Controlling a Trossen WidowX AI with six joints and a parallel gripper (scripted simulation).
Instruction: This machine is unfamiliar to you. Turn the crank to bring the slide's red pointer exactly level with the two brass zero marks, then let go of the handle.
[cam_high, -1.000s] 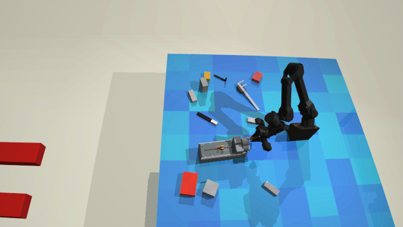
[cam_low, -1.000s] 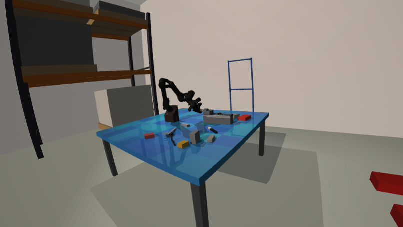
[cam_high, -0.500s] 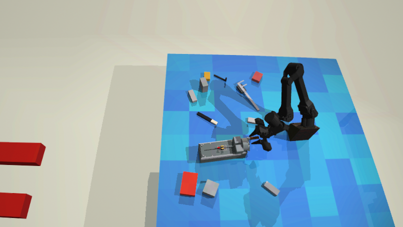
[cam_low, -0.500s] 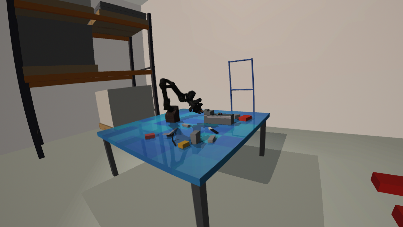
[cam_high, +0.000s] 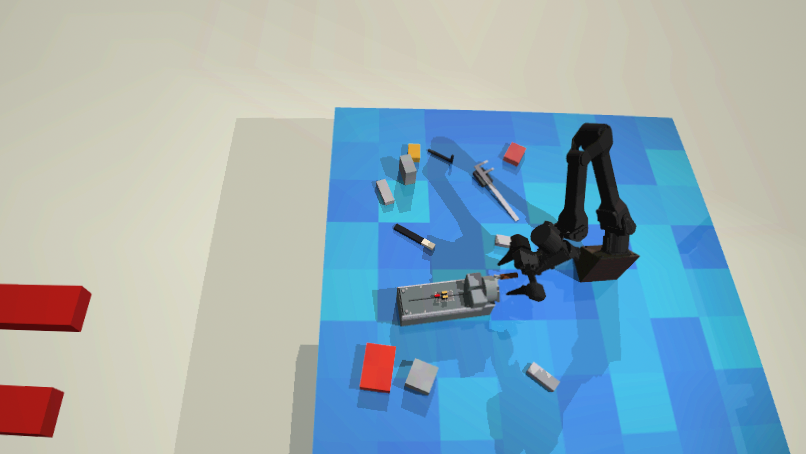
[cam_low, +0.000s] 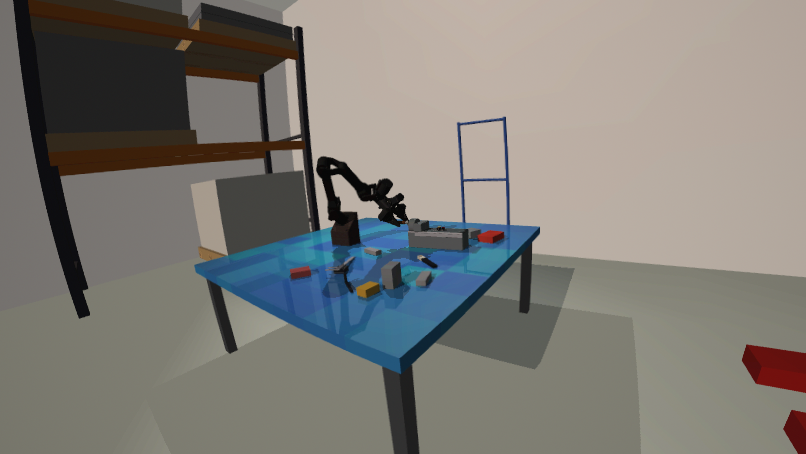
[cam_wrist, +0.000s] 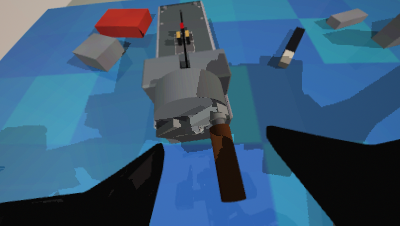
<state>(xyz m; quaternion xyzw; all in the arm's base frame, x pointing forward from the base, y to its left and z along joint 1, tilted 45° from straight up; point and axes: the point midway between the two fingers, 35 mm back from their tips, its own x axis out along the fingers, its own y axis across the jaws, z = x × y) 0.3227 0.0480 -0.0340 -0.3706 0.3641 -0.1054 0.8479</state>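
Right now my gripper tip is 2 cm past the brown crank handle, 1 cm to the left of it and 1 cm below it. Also, from my gripper tip: red block: 15 cm behind, 51 cm to the right, 9 cm below; then red pointer: 18 cm ahead, 3 cm to the left, 2 cm below; then black key: 9 cm ahead, 50 cm to the right, 9 cm below.
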